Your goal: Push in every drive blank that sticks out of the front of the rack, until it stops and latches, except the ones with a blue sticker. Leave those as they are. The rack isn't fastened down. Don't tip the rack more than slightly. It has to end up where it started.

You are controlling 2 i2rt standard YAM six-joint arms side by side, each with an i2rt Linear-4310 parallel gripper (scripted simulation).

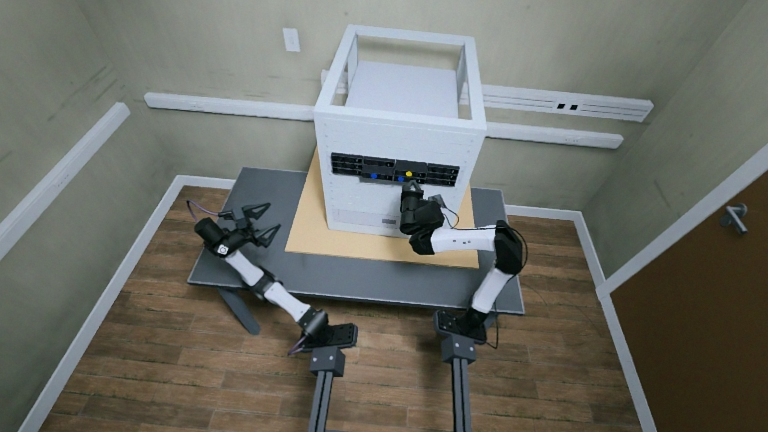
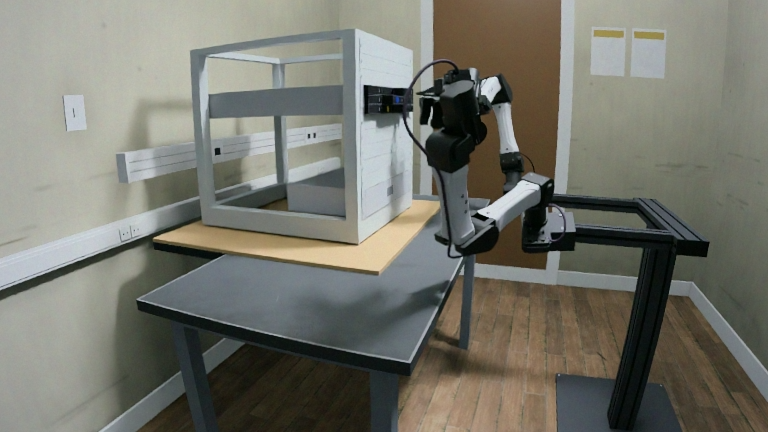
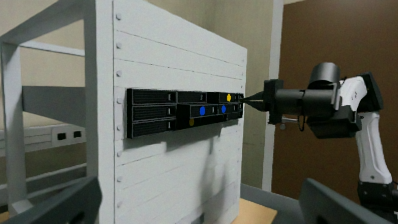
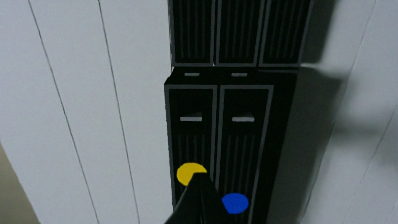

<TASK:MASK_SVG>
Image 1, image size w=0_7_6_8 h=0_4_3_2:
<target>my left gripper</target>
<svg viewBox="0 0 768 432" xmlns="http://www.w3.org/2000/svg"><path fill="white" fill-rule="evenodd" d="M271 203L243 206L241 209L247 227L239 229L232 210L228 212L227 210L221 211L224 220L233 220L236 226L234 230L227 234L230 237L228 242L233 248L239 249L248 242L257 247L262 245L264 248L270 246L281 224L278 223L263 230L255 230L249 217L258 220L271 206Z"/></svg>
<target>white rack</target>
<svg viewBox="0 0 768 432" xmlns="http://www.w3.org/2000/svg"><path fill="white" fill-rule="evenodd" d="M444 216L445 220L443 226L440 228L452 228ZM348 24L313 111L328 229L408 239L411 237L411 235L406 235L399 229L402 186L408 183L333 173L332 152L362 155L363 157L395 159L395 164L396 159L425 162L427 165L428 163L459 166L460 171L455 186L425 183L425 185L418 184L421 190L424 190L423 199L428 200L429 196L441 194L448 208L441 208L441 211L447 216L449 223L453 225L456 215L451 211L456 214L458 213L487 131L474 37ZM465 78L467 78L470 120L458 119L457 103L459 105ZM348 60L348 87L350 92L345 107L332 106ZM358 35L462 45L457 70L368 61L358 62Z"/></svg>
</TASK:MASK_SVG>
